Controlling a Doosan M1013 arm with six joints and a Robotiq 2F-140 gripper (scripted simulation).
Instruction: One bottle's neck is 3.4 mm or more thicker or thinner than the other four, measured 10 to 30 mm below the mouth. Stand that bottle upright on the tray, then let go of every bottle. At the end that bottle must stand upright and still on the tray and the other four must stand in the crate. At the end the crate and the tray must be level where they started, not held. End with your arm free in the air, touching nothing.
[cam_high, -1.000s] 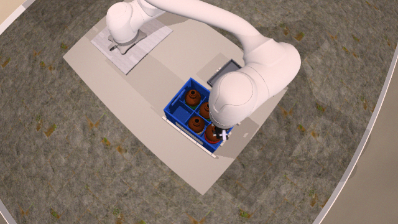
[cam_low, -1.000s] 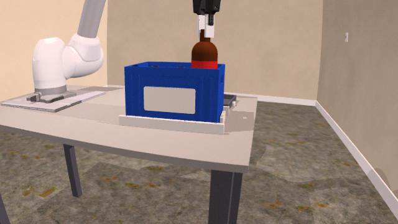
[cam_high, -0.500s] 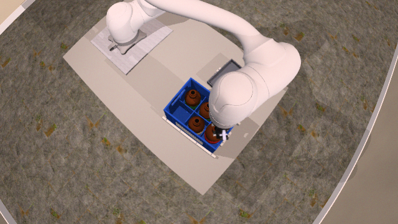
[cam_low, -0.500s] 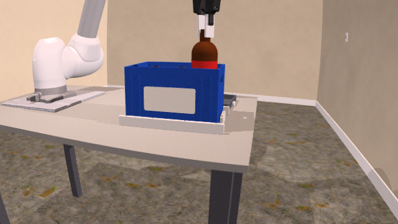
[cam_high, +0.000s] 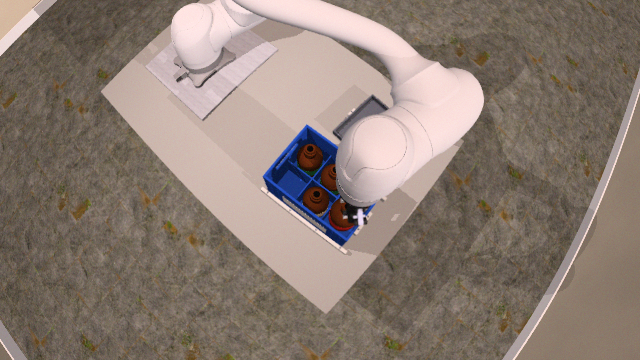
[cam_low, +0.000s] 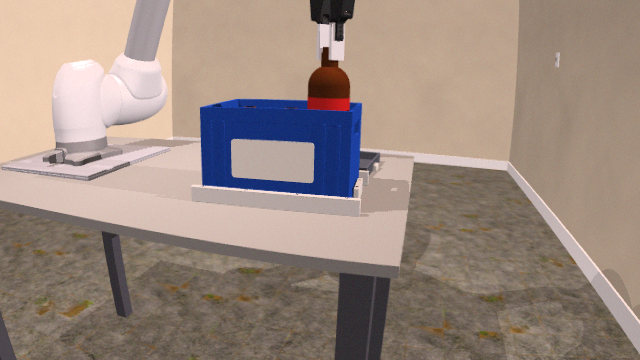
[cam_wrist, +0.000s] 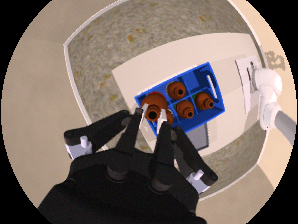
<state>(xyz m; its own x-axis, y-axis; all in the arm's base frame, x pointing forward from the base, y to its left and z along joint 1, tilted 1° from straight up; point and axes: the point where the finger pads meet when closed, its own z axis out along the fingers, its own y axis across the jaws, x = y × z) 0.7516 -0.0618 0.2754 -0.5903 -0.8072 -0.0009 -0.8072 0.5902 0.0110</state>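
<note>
My gripper is now 90 mm above the bottle. Also, from my hand: crate: 90 mm behind, 30 mm to the left, 210 mm below; then dark grey tray: 100 mm behind, 290 mm to the left, 280 mm below.
</note>
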